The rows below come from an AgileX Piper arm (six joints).
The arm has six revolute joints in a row. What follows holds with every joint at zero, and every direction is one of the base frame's. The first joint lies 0.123 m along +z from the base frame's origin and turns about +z. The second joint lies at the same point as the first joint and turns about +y. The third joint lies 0.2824 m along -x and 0.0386 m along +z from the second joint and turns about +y. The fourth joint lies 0.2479 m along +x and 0.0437 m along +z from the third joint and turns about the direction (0.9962, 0, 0.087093). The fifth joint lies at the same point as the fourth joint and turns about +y. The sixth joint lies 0.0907 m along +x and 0.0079 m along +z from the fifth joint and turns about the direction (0.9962, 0, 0.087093). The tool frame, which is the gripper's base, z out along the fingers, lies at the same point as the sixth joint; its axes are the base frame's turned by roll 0, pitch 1.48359 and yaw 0 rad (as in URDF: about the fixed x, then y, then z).
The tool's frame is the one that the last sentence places.
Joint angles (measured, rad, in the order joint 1, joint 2, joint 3, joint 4, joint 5, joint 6), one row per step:
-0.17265, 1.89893, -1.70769, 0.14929, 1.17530, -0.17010
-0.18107, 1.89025, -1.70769, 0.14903, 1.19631, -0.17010
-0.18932, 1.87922, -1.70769, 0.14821, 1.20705, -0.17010
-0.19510, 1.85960, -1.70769, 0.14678, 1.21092, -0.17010
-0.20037, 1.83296, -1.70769, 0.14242, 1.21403, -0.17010
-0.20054, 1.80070, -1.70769, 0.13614, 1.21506, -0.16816
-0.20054, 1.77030, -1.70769, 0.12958, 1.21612, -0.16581
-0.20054, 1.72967, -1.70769, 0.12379, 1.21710, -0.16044
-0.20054, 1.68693, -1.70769, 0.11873, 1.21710, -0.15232
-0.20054, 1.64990, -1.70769, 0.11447, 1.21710, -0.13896
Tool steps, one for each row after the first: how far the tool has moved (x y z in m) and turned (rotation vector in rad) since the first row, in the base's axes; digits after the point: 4 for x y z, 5 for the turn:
-0.0037, -0.0027, 0.0030, 0.00218, 0.01190, -0.00529
-0.0070, -0.0055, 0.0071, 0.00148, 0.01161, -0.01188
-0.0111, -0.0071, 0.0148, -0.00277, -0.00365, -0.01700
-0.0166, -0.0085, 0.0251, -0.01147, -0.02598, -0.02162
-0.0230, -0.0078, 0.0375, -0.02287, -0.05534, -0.02334
-0.0293, -0.0071, 0.0490, -0.03400, -0.08278, -0.02543
-0.0383, -0.0057, 0.0641, -0.04514, -0.12034, -0.03064
-0.0483, -0.0041, 0.0795, -0.05487, -0.16098, -0.03870
-0.0574, -0.0027, 0.0926, -0.06038, -0.19598, -0.05154

